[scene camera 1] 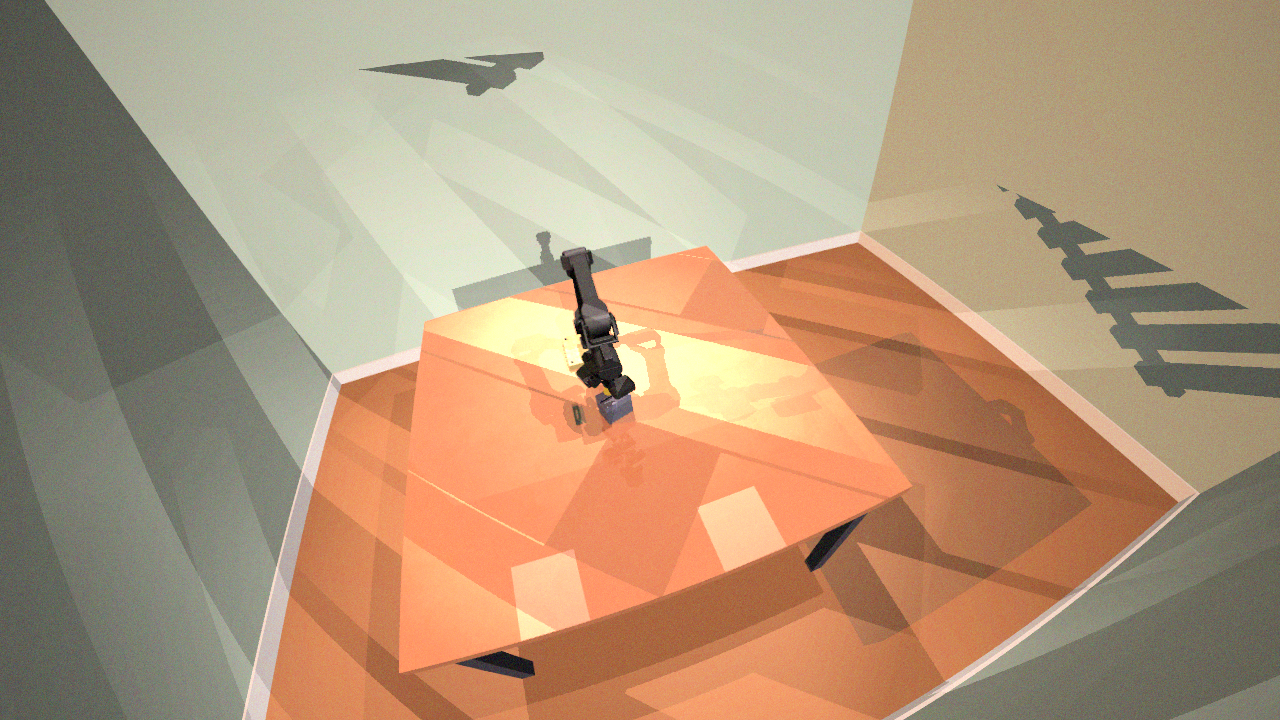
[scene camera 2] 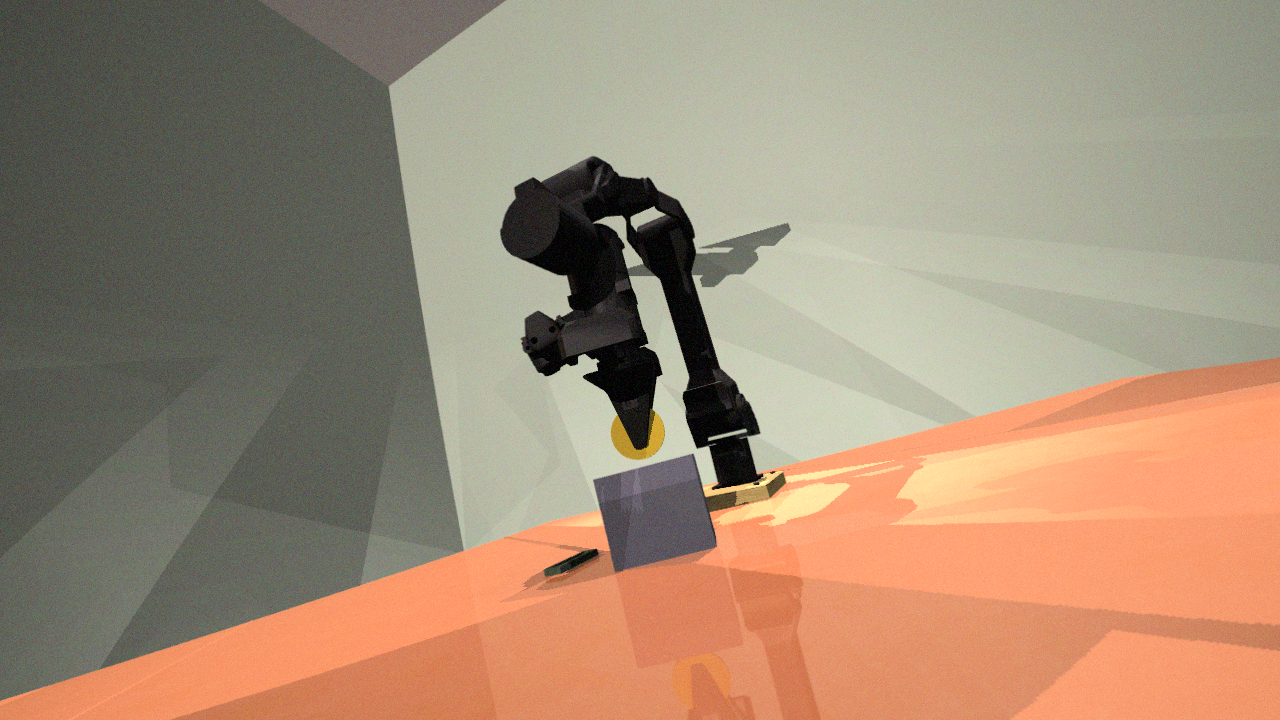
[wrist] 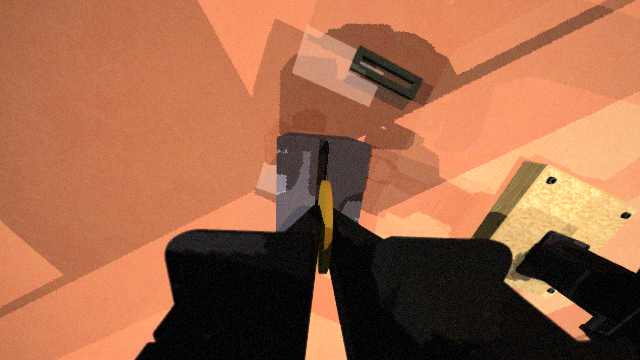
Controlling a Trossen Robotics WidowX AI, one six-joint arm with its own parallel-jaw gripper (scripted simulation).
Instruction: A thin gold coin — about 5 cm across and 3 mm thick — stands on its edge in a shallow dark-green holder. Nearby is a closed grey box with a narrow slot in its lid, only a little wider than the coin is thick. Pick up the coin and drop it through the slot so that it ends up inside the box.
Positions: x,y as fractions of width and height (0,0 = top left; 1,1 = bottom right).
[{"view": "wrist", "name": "my gripper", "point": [0.50,0.59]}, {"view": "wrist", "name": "coin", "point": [0.51,0.56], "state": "held by my gripper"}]
